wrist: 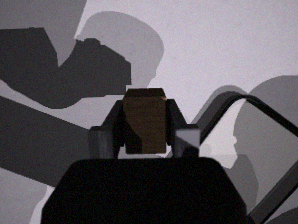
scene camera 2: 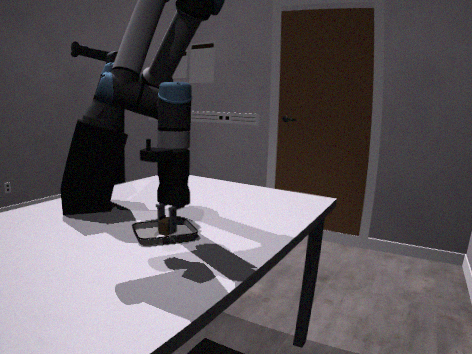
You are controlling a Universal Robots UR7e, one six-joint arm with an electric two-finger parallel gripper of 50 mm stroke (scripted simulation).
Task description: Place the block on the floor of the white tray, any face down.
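The wrist view shows my gripper; scene camera 2 shows it too. On the gripper, [wrist: 104, 141] and [scene camera 2: 170, 207] are the same spot.
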